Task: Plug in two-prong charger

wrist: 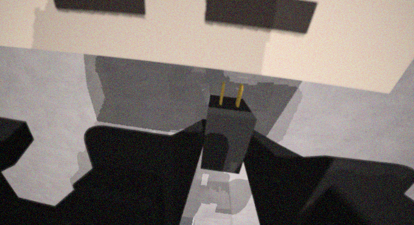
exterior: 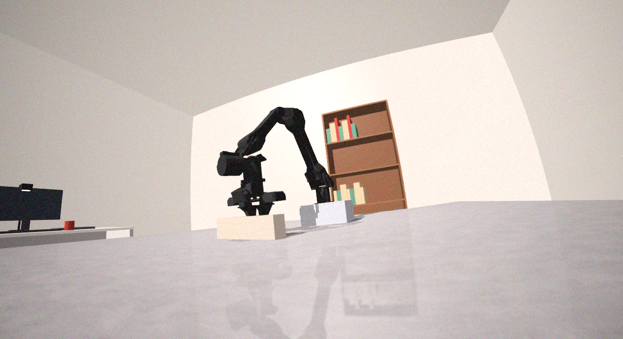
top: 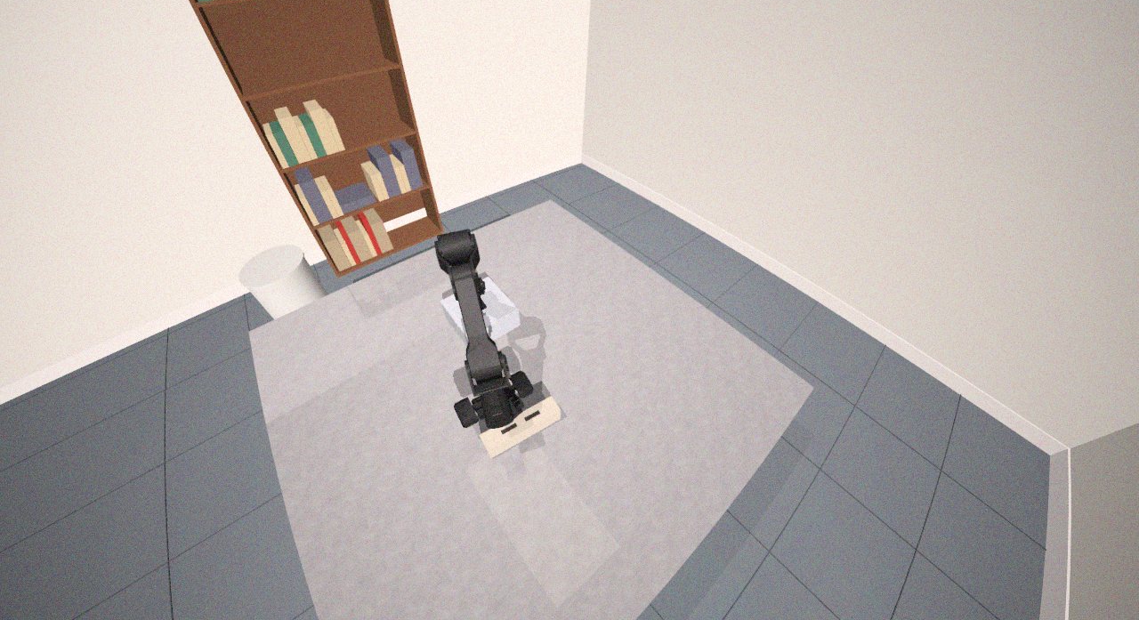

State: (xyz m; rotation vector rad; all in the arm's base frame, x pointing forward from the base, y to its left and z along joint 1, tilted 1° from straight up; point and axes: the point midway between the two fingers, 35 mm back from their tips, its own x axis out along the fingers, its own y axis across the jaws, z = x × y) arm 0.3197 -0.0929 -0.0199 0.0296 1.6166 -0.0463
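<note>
Right now my gripper tip is 2 cm short of the two-prong charger and 1 cm below it.
</note>
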